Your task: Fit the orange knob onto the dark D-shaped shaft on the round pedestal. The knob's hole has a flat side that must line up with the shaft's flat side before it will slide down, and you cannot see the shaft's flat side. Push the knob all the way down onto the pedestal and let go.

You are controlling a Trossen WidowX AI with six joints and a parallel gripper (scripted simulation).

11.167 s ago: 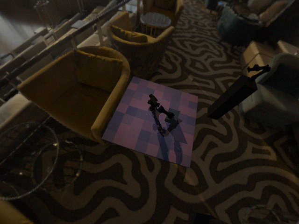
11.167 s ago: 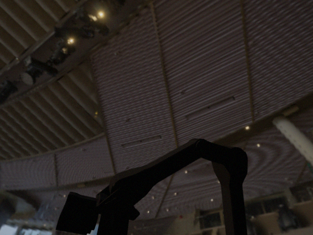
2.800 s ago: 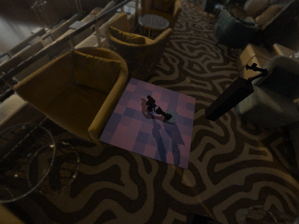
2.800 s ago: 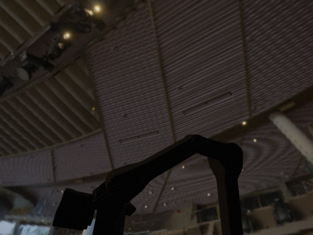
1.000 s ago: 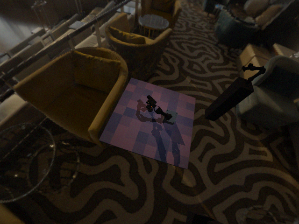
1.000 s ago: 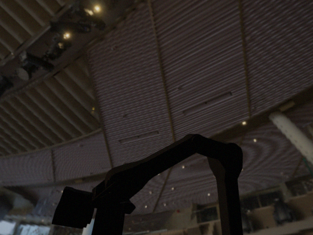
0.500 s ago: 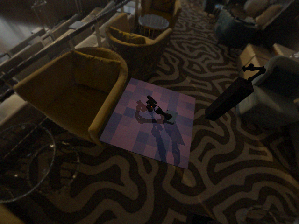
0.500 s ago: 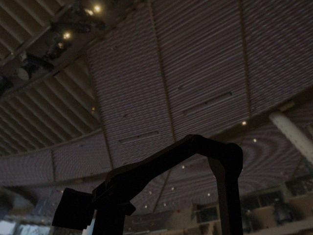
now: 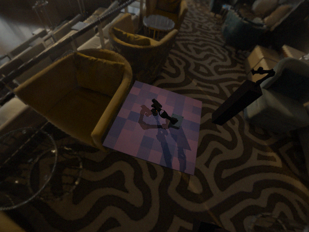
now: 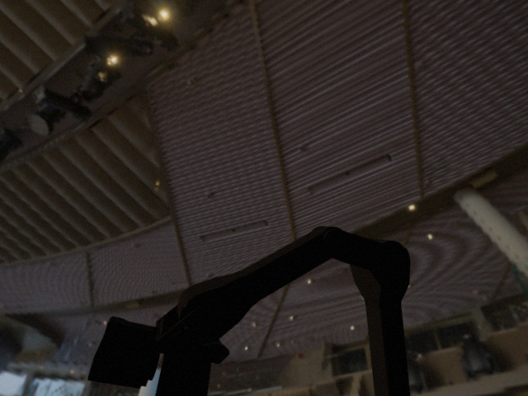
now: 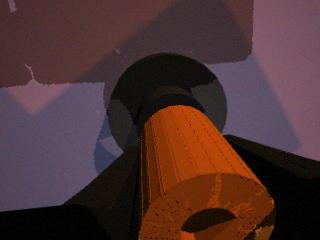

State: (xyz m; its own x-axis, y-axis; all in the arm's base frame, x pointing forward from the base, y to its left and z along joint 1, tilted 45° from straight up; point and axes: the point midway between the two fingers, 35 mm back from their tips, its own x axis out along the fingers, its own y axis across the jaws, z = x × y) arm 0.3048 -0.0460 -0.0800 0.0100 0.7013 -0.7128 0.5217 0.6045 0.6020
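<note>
Right now my gripper tip is 20 mm below the orange knob. Also, from my gripper tip: dark round pedestal (40 mm below).
</note>
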